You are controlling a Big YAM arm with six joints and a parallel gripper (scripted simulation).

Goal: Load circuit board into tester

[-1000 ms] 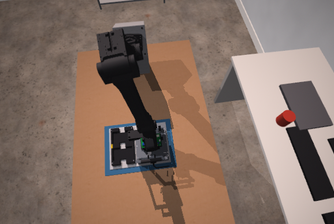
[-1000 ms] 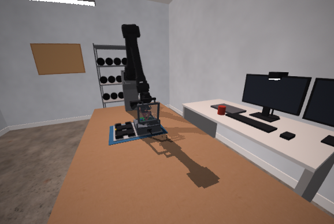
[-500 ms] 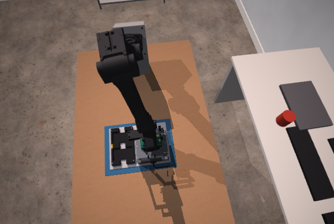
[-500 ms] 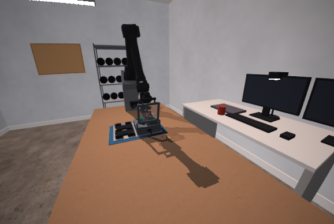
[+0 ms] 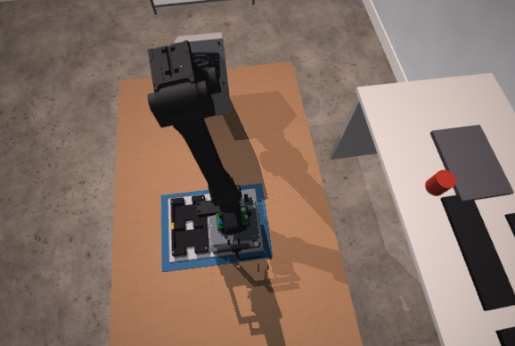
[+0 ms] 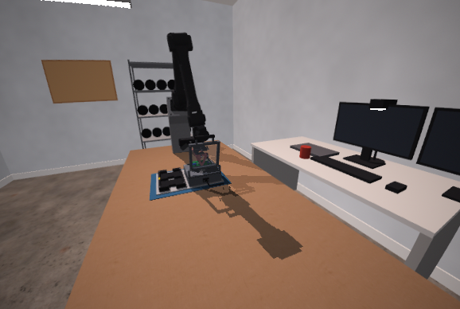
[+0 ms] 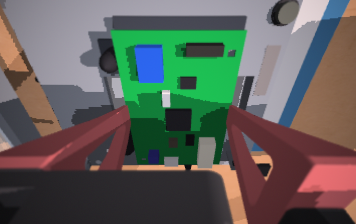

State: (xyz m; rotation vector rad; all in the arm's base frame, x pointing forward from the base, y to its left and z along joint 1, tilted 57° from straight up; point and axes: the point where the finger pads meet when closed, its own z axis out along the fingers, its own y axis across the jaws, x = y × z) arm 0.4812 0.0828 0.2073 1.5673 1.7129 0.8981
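My gripper is now right at the green circuit board. Also, from my hand: clear lid (12 cm ahead, 2 cm to the left, 9 cm above).
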